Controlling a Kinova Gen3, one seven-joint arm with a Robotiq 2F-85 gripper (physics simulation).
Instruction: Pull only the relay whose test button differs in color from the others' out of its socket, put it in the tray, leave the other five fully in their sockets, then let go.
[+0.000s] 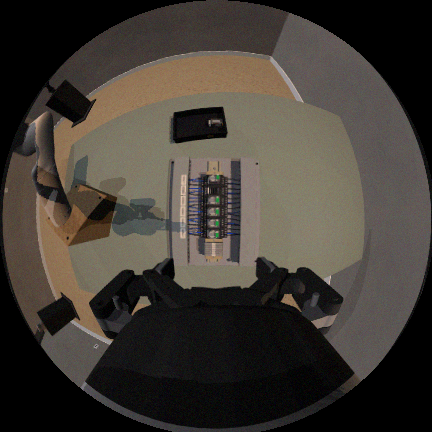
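Seen in the pictures: gripper, fingertip midpoint: (214,267); arm's base at its link origin: (61,215).
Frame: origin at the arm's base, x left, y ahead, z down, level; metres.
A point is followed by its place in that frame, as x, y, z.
Note:
A pale relay (215,122) {0.317, 0.458, 0.136} lies inside the black tray (190,126) {0.315, 0.376, 0.163}, toward its right side; its button colour cannot be made out here. In the row on the panel, relays with green test buttons stand in sockets: one at the far end (214,178) {0.122, 0.471, 0.097} and several nearer, among them this relay (214,212) {0.039, 0.477, 0.098} and the nearest relay (214,233) {-0.011, 0.481, 0.097}. The second socket from the far end (214,190) {0.097, 0.473, 0.134} is dark and holds no relay. My gripper (214,267) {-0.017, 0.481, -0.121} is open with nothing between its fingers, high above the near edge of the panel, away from the tray.
The grey panel (249,210) {0.052, 0.568, 0.123} carries the socket row, blue wires on both sides and a pale label strip (183,206) {0.048, 0.396, 0.122} at left. A ribbed end block (213,248) {-0.054, 0.482, 0.118} stands at the row's near end. The arm's wooden base block (90,215) {0.007, 0.126, 0.048} is at left. The tray stands beyond the panel.

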